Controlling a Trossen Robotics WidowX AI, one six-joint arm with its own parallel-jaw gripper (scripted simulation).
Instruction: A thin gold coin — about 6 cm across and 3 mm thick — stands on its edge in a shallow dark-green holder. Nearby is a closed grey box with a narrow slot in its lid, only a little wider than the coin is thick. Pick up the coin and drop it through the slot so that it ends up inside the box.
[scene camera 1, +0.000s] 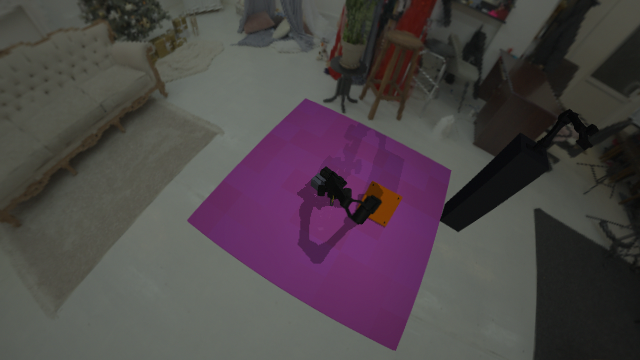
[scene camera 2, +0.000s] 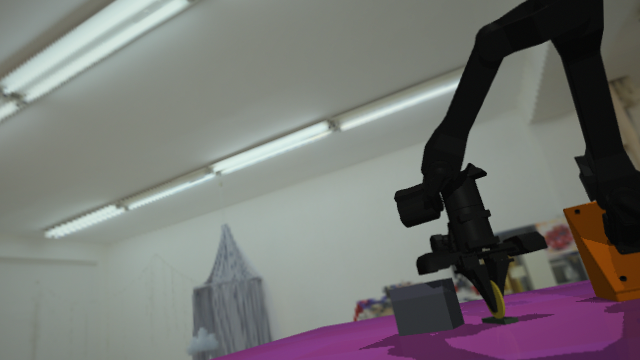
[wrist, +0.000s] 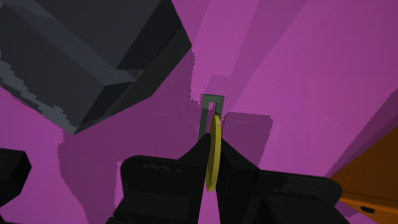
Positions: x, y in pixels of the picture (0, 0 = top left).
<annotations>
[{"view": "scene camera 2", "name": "my gripper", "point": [497, 311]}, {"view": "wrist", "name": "my gripper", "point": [210, 137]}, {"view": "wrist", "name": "gold coin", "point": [212, 171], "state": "held by my gripper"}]
</annotations>
